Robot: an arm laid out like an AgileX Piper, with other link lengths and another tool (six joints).
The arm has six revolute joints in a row. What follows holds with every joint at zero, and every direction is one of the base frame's.
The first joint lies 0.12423 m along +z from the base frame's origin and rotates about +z.
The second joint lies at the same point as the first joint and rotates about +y.
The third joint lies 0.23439 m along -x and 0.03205 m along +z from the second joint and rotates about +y.
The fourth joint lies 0.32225 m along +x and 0.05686 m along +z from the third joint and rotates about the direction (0.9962, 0, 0.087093).
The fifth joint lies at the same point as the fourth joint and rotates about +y.
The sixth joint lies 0.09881 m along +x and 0.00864 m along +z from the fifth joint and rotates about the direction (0.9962, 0, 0.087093).
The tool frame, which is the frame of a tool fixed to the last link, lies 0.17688 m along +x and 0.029 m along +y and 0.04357 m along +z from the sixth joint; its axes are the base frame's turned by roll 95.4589, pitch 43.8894 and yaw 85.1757 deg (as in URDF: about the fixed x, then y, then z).
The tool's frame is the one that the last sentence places.
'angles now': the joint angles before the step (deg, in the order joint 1, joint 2, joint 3, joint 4, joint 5, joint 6). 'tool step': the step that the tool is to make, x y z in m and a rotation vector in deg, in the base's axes. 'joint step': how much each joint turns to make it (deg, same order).
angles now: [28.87, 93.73, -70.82, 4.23, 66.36, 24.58]
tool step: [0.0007, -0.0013, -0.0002, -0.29, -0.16, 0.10]
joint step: [0.00, 0.01, -0.01, -0.35, 0.00, 0.00]
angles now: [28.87, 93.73, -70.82, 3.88, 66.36, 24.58]
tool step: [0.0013, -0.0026, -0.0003, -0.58, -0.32, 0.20]
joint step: [0.00, -0.01, 0.00, -0.70, 0.01, 0.02]
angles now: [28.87, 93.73, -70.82, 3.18, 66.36, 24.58]
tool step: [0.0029, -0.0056, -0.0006, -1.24, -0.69, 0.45]
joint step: [-0.01, 0.00, 0.00, -1.49, 0.00, 0.00]
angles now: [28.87, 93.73, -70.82, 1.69, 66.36, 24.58]
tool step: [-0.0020, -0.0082, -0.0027, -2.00, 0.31, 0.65]
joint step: [0.12, 0.15, -0.02, -1.69, 1.11, 0.00]
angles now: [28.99, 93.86, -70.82, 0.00, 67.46, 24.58]
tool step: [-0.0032, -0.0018, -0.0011, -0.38, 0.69, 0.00]
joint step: [-0.01, 0.05, 0.00, 0.00, 0.74, -0.01]
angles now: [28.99, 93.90, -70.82, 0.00, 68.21, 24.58]
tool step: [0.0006, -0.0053, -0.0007, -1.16, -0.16, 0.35]
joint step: [0.00, 0.02, -0.01, -1.15, 0.41, 0.00]
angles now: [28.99, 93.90, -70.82, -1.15, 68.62, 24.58]
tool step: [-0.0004, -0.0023, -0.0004, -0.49, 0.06, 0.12]
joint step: [0.00, -0.01, 0.02, -0.42, 0.28, 0.00]
